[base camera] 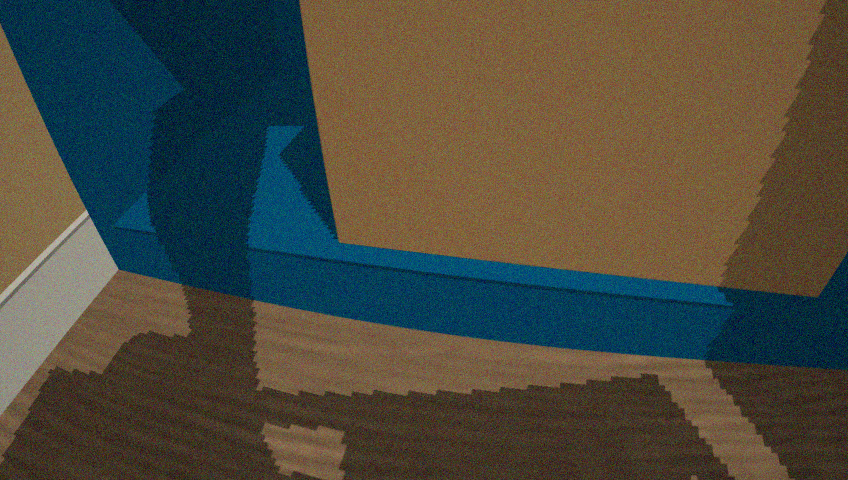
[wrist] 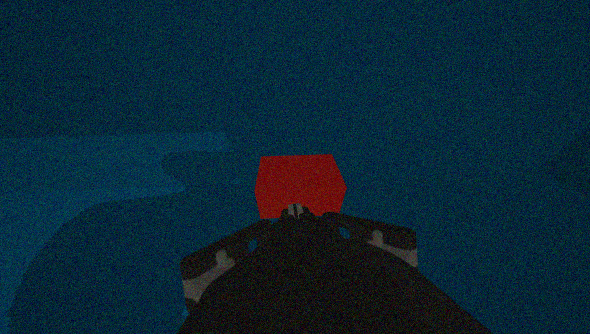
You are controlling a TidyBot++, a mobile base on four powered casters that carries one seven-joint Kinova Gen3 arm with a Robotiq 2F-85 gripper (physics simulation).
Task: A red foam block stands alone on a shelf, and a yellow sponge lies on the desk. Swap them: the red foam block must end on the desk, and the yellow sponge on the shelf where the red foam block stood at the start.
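Places are measured from the arm's base along level axes (x right, y ahead, z up), in metres.
Where they show: gripper, fingertip midpoint: [wrist: 295,212].
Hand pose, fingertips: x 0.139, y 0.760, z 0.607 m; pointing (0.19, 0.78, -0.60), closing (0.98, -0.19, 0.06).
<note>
After its pixels a point has its place.
The red foam block [wrist: 300,182] @(x 0.147, y 0.770, z 0.640 m) shows in the middle of the wrist view, in front of a dark blue shelf surface. My gripper [wrist: 295,212] @(x 0.139, y 0.760, z 0.607 m) is shut with its fingertips together and nothing between them. In the wrist view the fingertips overlap the block's lower edge; whether they touch it I cannot tell. The gripper does not show in the base camera view. The yellow sponge and the desk show in neither view.
The blue shelf unit [base camera: 416,309] @(x -0.028, y 0.395, z -0.368 m) stands on the wooden floor [base camera: 416,365] @(x -0.029, y 0.354, z -0.396 m) in the base camera view, with a tan panel or wall [base camera: 535,136] @(x 0.060, y 0.395, z -0.202 m) seen through its frame. A white baseboard [base camera: 53,297] @(x -0.436, y 0.389, z -0.351 m) is at the left. Dark shadows fall across the unit and floor.
</note>
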